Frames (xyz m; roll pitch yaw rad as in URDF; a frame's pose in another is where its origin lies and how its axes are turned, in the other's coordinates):
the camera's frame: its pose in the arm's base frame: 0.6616 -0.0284 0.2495 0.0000 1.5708 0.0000
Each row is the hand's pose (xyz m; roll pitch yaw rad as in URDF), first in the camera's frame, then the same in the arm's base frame.
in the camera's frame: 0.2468 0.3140 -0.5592 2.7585 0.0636 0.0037
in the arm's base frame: 0.1024 0.2856 0.0027 -0.4412 1.5071 3.0836
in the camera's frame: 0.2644 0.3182 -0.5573 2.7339 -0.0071 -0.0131
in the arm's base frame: 0.1043 0.2898 -0.0149 1.6595 1.5559 -1.0743
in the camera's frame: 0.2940 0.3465 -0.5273 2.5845 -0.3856 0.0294
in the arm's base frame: 0.1343 0.3181 -0.0445 2.6625 1.1841 0.0723
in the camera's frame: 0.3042 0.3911 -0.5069 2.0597 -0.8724 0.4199
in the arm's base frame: 0.1547 0.3627 -0.0547 2.5875 0.6275 0.3298
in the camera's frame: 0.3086 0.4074 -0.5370 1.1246 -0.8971 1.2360
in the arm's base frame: 0.1246 0.3790 -0.0591 2.4299 0.2065 0.6460
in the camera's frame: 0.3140 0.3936 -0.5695 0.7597 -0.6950 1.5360
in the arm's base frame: 0.0921 0.3652 -0.0645 2.3082 0.0267 0.8755
